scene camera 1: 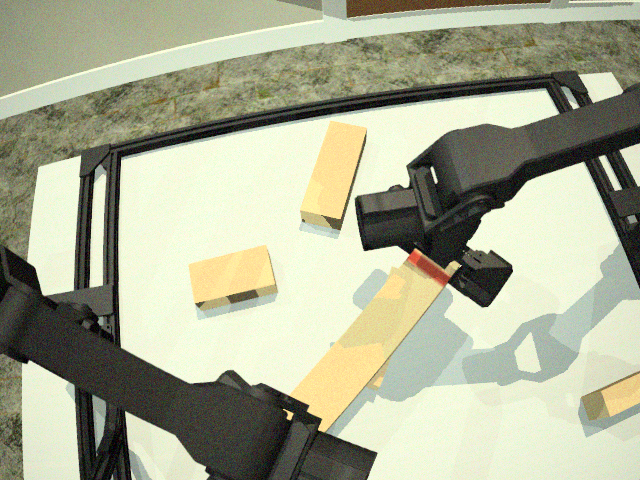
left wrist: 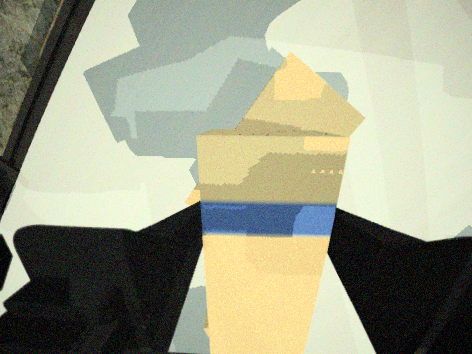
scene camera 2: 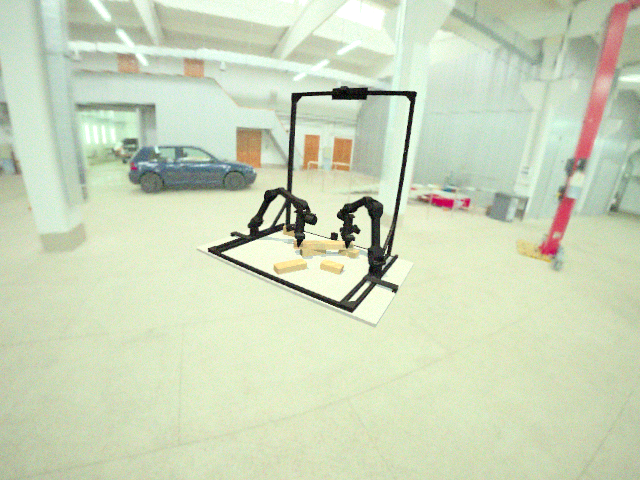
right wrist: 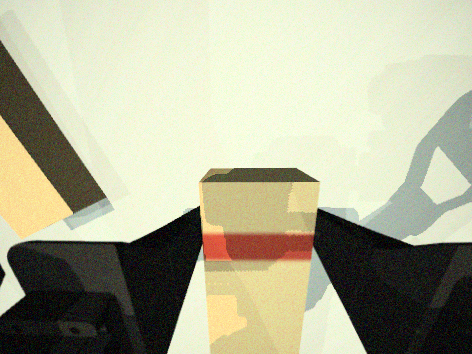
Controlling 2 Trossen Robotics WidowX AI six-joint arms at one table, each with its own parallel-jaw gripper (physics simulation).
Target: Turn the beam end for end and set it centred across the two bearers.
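Frame: origin at the left arm's base, x ahead, y left, z up, level; millimetres.
Seen in the pictures: left gripper, between the fingertips: [left wrist: 261, 206] [scene camera 2: 345, 246]; right gripper, between the fingertips: [scene camera 1: 431, 266] [scene camera 2: 297, 244] [right wrist: 254, 211]; left arm's base, origin of its link: [scene camera 2: 374, 274]; right arm's base, origin of its link: [scene camera 2: 254, 235].
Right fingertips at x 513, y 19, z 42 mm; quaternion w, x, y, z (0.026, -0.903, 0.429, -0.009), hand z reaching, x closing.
Note:
Pixels of each thing's middle, then the offset from my right fingertips to it.
- long pale wooden beam, middle of its body: [scene camera 1: 356, 358] [scene camera 2: 323, 244] 128 mm back, 105 mm right, 3 mm up
- block, middle of its body: [scene camera 1: 623, 393] [scene camera 2: 290, 231] 247 mm ahead, 246 mm right, 29 mm down
The long pale wooden beam [scene camera 1: 356, 356] [scene camera 2: 325, 243] [left wrist: 260, 305] [right wrist: 255, 310] has a blue band at one end and a red band at the other. My left gripper [scene camera 2: 347, 246] [left wrist: 261, 206] is shut on the blue-banded end; the arm hides its fingertips in scene camera 1. My right gripper [scene camera 1: 430, 267] [scene camera 2: 298, 244] [right wrist: 254, 211] is shut on the red-banded end. One bearer [scene camera 1: 378, 378] [scene camera 2: 311, 252] shows partly from under the beam. The other bearer [scene camera 2: 352, 253] [left wrist: 305, 80] juts out past the blue end. I cannot tell whether the beam touches them.
Two loose wooden blocks lie apart from the beam, a longer one [scene camera 1: 333, 170] [scene camera 2: 289, 266] and a shorter one [scene camera 1: 232, 273] [scene camera 2: 331, 266]. Another block [scene camera 1: 620, 397] [scene camera 2: 286, 230] lies at the right edge of scene camera 1. A black frame [scene camera 1: 310, 111] borders the white table.

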